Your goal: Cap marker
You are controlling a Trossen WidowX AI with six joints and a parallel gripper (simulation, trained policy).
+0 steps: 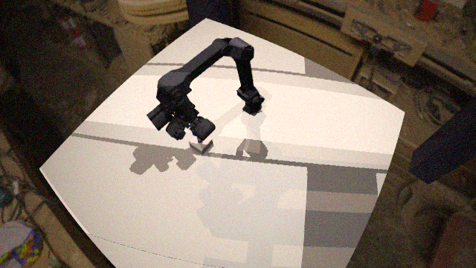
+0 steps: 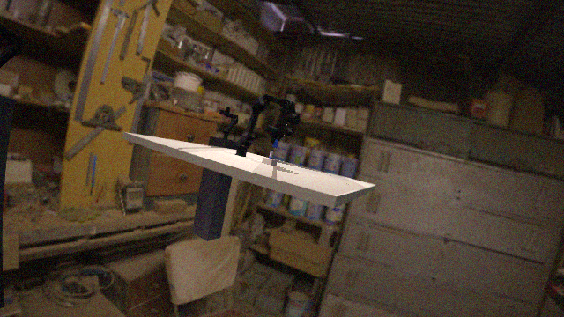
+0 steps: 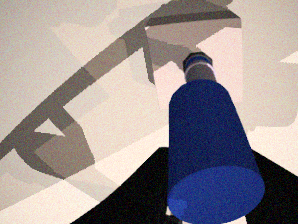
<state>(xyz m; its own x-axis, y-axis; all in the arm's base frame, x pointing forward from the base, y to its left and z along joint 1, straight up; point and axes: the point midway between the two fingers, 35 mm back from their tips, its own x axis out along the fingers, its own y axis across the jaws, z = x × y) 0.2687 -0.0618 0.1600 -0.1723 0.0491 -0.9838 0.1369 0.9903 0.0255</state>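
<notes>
My gripper tip is 110 mm above the holder block. Round my gripper tip: blue cap: 10 mm ahead, 10 mm above.
</notes>
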